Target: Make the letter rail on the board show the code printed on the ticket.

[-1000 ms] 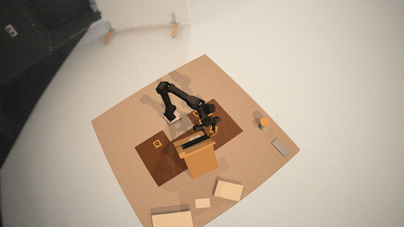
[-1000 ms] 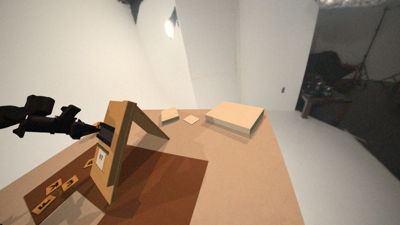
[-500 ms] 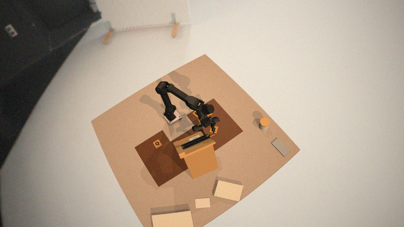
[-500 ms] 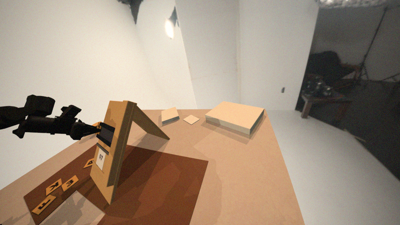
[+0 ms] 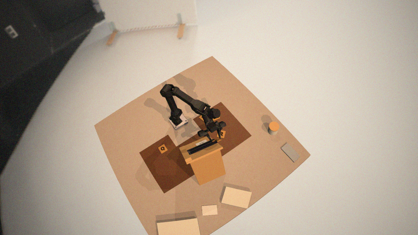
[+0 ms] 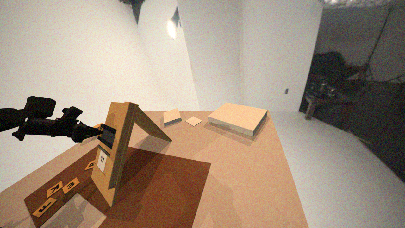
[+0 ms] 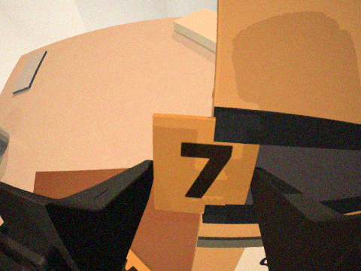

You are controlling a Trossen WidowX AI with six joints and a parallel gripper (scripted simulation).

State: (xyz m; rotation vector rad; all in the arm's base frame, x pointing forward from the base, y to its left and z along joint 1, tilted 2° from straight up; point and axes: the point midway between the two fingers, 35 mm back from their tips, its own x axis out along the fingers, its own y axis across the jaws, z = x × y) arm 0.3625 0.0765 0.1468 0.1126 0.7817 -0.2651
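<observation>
Now: the white ticket 90 mm behind my gripper tip, 80 mm below it and 60 mm to the right of it. Also, from my gripper tip: large box (610 mm to the right, 320 mm ahead, 140 mm below); small card (330 mm to the right, 310 mm ahead, 160 mm below); grey block (400 mm ahead, 380 mm to the left, 160 mm below).
</observation>
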